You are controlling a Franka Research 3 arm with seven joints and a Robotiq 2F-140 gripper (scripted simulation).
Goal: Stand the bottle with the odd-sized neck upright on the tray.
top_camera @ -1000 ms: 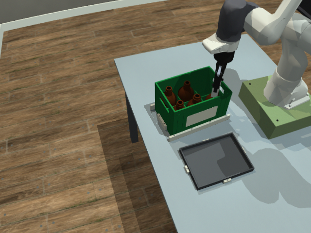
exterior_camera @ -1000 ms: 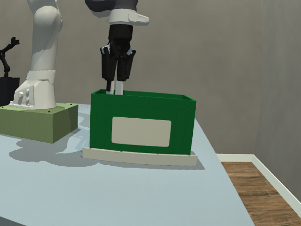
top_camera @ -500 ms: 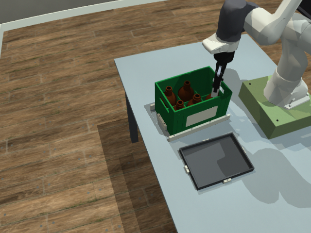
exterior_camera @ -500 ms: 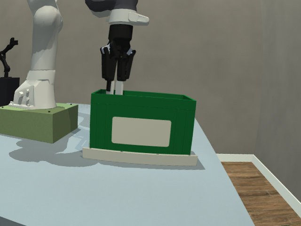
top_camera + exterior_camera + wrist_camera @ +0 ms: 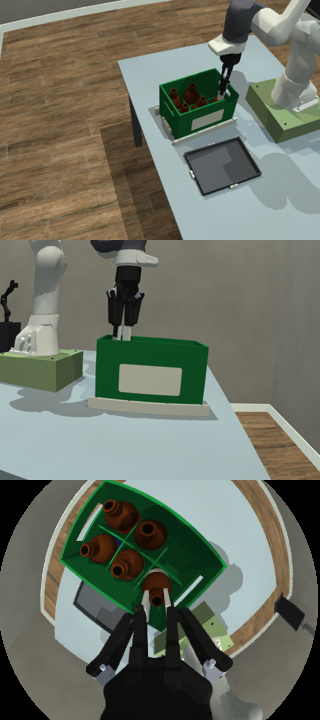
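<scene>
My hand is 9 cm short of the green crate, 9 cm above it and 3 cm to the left of it. The rest, counted from my hand: dark tray: 24 cm to the left, 16 cm below, 7 cm ahead; then bottle: 10 cm ahead, 9 cm below, 8 cm to the right.
</scene>
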